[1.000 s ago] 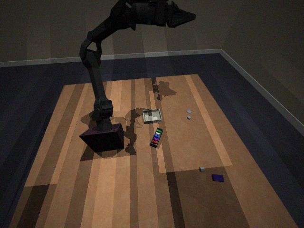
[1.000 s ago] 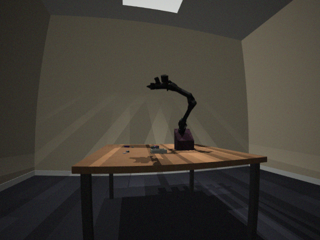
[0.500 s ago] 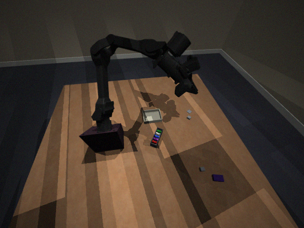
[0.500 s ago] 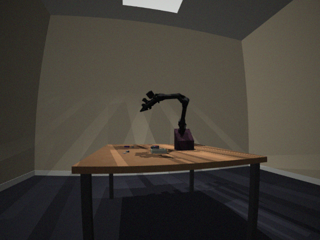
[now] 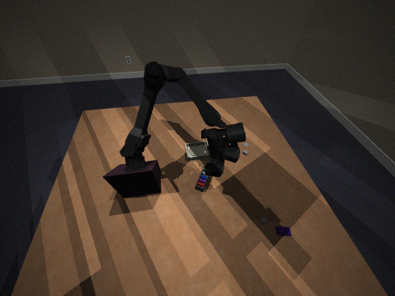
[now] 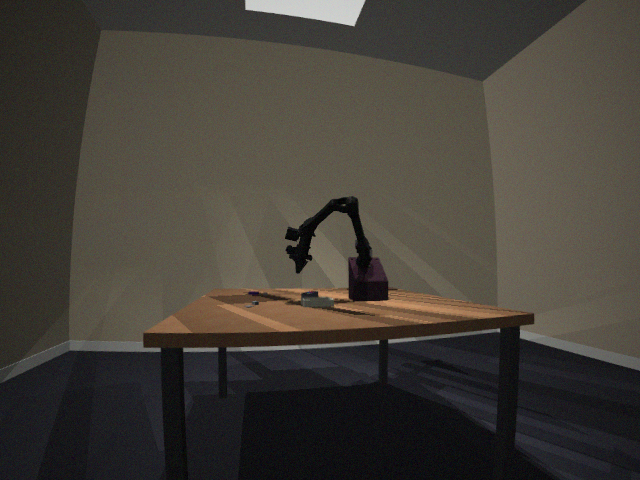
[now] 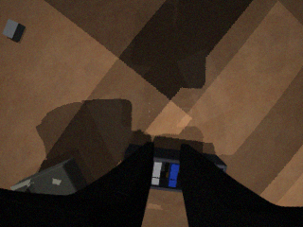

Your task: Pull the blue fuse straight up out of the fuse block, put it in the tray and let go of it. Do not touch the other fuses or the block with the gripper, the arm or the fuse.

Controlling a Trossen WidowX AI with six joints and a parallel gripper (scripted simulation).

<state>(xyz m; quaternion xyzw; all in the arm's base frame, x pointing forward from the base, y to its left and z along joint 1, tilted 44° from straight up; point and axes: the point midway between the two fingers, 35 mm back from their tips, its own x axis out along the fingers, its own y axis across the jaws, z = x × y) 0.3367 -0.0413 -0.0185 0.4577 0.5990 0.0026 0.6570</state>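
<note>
Now: gripper tip 110 mm above the blue fuse, 60 mm past it and 20 mm to the right of it. Round my gripper tip: green fuse: 110 mm below, 50 mm to the left, 40 mm behind; then purple fuse: 110 mm below, 70 mm behind; then red fuse: 110 mm below, 90 mm behind, 10 mm to the right.
</note>
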